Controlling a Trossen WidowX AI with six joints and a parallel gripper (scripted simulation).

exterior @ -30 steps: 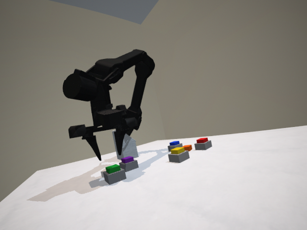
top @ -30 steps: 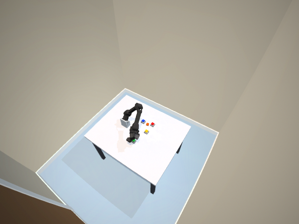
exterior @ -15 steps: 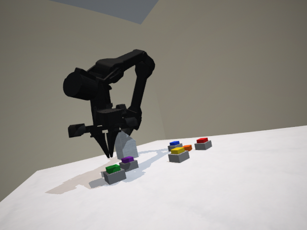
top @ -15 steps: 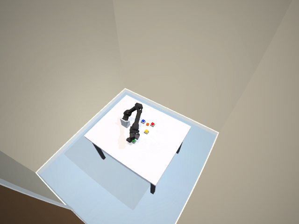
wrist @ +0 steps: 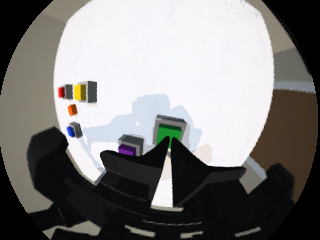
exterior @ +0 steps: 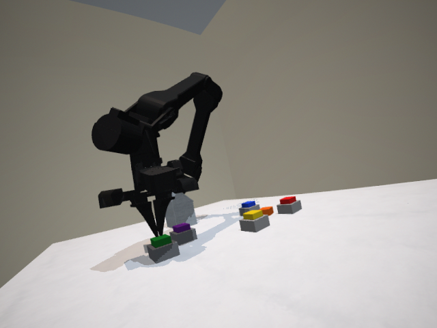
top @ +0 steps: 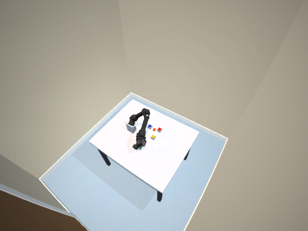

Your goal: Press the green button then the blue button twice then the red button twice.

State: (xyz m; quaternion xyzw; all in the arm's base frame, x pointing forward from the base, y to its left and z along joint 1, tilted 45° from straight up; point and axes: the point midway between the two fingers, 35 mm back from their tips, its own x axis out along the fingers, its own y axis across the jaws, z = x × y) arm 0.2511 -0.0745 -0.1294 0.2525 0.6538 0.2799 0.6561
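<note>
My gripper tip is 80 mm past the blue button, 310 mm to the right of it and 10 mm above it. From my gripper tip the other things lie so: yellow button: 50 mm ahead, 200 mm to the left, 10 mm below; green button: 10 mm below; purple button: 60 mm behind, 70 mm to the left, 10 mm below.
</note>
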